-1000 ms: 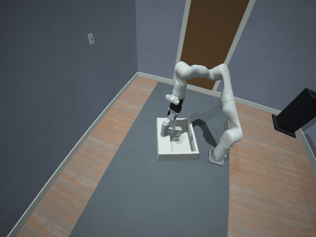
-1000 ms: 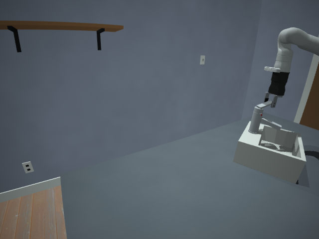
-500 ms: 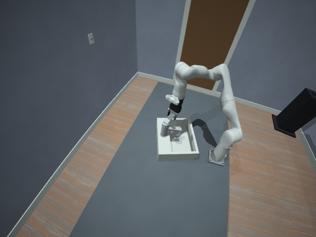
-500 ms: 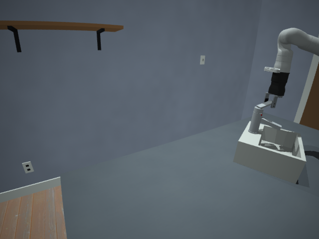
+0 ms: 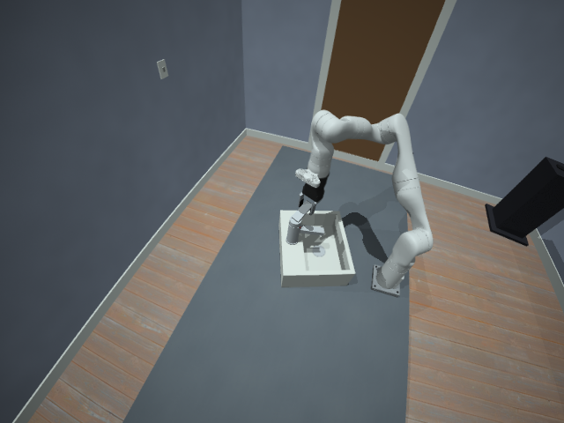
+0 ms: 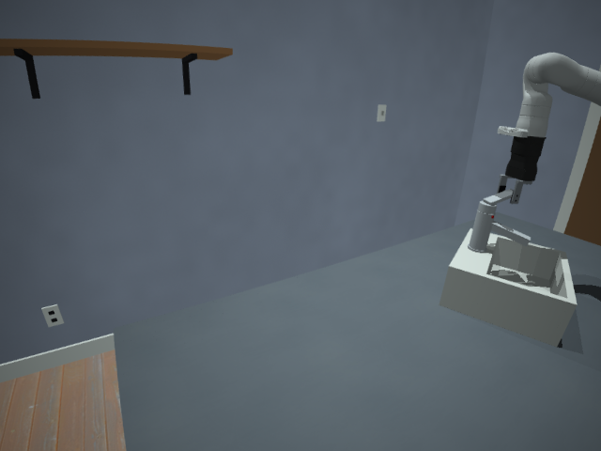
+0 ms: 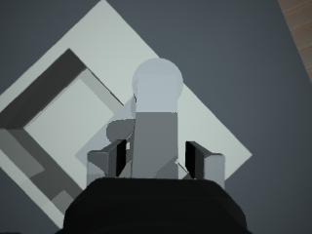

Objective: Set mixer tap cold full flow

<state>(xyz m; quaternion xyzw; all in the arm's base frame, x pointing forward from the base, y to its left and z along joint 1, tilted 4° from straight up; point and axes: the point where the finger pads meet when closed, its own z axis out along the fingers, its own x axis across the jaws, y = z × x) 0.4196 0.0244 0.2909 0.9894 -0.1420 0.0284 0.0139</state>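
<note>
The flat lever is 10 mm ahead of my hand, 20 mm to the left of it and 10 mm below it. From my hand the other things lie so: white basin 90 mm behind, 250 mm below; grey mixer tap 40 mm to the left, 60 mm below.
</note>
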